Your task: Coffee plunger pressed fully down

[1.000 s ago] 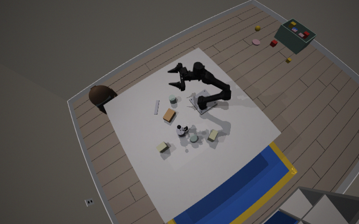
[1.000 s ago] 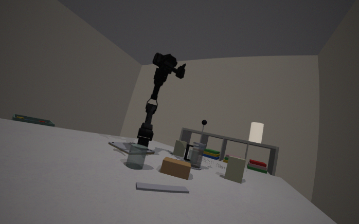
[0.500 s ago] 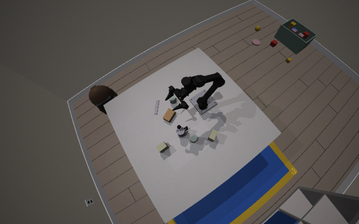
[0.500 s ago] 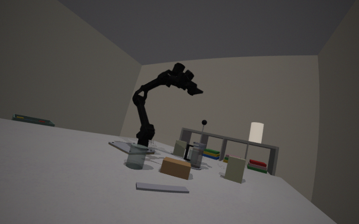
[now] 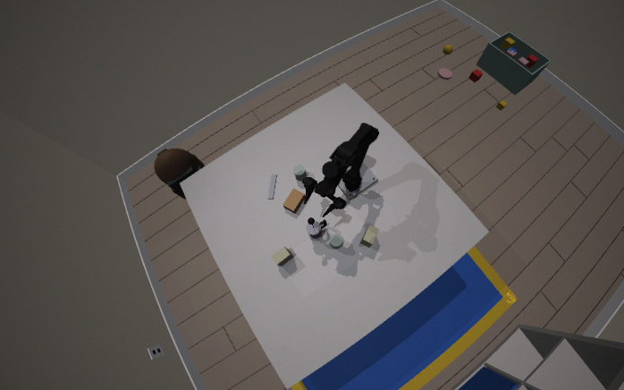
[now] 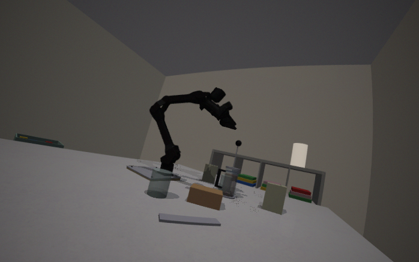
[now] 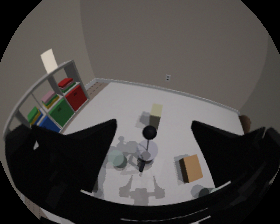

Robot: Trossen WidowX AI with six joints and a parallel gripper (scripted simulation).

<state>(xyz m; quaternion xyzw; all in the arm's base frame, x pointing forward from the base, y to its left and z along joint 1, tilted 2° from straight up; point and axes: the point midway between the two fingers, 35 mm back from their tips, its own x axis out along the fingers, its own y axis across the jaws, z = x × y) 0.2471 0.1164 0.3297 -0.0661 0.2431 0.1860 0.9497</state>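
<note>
Right now the coffee press is 200 mm below my gripper tip, 10 mm to the left of it and 10 mm ahead of it.
</note>
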